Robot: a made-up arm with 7 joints. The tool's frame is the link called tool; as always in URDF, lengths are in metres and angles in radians.
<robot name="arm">
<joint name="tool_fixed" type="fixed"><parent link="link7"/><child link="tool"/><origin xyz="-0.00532 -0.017 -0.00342" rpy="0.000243 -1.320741 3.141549"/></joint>
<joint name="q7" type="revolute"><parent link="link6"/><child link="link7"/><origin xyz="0.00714 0.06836 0.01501" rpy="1.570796 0 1.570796"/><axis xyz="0 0 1"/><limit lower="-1.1" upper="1.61"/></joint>
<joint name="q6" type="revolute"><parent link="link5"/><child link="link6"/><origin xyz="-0.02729 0.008 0.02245" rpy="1.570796 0 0"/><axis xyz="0 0 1"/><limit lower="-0.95" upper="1.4"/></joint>
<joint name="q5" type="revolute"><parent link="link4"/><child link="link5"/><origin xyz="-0.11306 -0.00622 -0.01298" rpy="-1.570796 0 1.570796"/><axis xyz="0 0 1"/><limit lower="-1.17" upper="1.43"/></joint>
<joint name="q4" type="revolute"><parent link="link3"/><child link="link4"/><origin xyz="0.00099 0.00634 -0.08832" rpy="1.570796 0 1.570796"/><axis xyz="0 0 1"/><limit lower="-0.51" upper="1.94"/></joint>
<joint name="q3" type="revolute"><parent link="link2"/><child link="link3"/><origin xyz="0.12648 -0.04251 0.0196" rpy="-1.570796 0 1.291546"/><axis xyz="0 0 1"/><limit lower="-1.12" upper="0.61"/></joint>
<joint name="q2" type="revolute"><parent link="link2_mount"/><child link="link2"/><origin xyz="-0.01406 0.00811 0.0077" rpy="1.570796 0 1.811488"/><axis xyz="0 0 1"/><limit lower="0.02" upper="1.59"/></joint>
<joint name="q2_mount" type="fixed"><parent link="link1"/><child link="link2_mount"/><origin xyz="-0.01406 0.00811 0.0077"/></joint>
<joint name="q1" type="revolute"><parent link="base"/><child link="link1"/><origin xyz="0.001 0.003 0.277" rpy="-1.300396 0.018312 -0.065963"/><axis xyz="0 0 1"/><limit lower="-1.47" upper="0.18"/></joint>
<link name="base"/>
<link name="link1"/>
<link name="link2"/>
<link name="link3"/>
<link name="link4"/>
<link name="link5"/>
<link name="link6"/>
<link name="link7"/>
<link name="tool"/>
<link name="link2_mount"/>
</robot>
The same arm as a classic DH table. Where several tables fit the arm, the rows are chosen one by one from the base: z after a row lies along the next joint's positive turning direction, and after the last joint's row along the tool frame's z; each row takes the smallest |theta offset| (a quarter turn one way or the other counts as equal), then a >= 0, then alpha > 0; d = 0 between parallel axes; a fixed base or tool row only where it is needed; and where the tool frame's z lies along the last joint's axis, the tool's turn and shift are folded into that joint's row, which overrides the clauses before.
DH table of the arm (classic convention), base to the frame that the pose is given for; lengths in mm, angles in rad. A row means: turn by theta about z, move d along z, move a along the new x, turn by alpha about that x. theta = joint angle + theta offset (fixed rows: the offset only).
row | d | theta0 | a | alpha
base (fixed) | 276.2 | -0.0710 | 0.8 | -1.3004
q1 | 18.6 | -1.3111 | -22.5 | -1.5708
q2 | -3.8 | 1.2915 | 6.0 | 1.5708
q3 | -221.6 | -1.5708 | 6.3 | 1.5708
q4 | -12.0 | -1.5708 | 6.2 | 1.5708
q5 | 135.5 | 0.0000 | 27.3 | -1.5708
q6 | 7.0 | -1.5708 | 68.4 | 1.5708
q7 | 5.1 | -1.5706 | 17.0 | -1.3207
tool (fixed) | -5.5 | -1.5709 | 0.0 | 0.0000
Joint limits (rad, base to tool): -1.4700..0.1800 0.0200..1.5900 -1.1200..0.6100 -0.5100..1.9400 -1.1700..1.4300 -0.9500..1.4000 -1.1000..1.6100

